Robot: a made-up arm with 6 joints.
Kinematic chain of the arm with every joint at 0, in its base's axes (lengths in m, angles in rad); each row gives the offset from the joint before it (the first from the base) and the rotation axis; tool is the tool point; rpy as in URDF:
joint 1: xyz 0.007 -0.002 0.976 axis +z
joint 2: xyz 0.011 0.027 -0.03 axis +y
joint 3: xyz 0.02 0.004 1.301 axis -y
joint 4: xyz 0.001 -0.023 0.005 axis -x
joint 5: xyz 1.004 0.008 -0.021 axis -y
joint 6: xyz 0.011 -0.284 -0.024 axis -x
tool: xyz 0.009 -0.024 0.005 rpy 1.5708 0 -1.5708
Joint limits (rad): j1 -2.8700..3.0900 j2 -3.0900..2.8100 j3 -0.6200..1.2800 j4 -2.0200..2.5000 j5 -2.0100..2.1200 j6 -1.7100..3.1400
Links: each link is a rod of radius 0.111 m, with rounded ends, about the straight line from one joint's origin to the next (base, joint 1, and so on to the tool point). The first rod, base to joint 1, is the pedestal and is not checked.
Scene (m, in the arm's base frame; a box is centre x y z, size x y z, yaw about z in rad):
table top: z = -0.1
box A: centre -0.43 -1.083 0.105 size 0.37 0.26 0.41 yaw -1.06
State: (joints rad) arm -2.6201 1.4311 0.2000 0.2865 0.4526 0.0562
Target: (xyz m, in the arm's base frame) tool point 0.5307 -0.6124 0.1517
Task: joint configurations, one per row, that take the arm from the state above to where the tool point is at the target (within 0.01 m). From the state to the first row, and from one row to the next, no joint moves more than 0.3 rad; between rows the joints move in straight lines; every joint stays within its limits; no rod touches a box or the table.
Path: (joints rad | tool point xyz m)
1: -2.3740 1.3160 0.0847 0.1000 0.5018 0.1469 | -1.3669 -0.9220 0.2867
2: -2.1280 1.2010 -0.0306 -0.0865 0.5510 0.2376 | -1.0476 -1.1516 0.4129
3: -1.8819 1.0859 -0.1459 -0.2730 0.6002 0.3283 | -0.6890 -1.2750 0.5341
4: -1.6358 0.9708 -0.2613 -0.4594 0.6494 0.4190 | -0.3270 -1.2872 0.6488
5: -1.3523 1.1025 -0.3394 -0.3846 0.5921 0.3266 | 0.0109 -1.2197 0.4799
6: -1.0688 1.2341 -0.4176 -0.3098 0.5348 0.2342 | 0.2789 -1.0567 0.3399
7: -0.7853 1.3657 -0.4957 -0.2349 0.4775 0.1418 | 0.4533 -0.8397 0.2303
8: -0.5018 1.4973 -0.5739 -0.1601 0.4202 0.0494 | 0.5307 -0.6124 0.1517

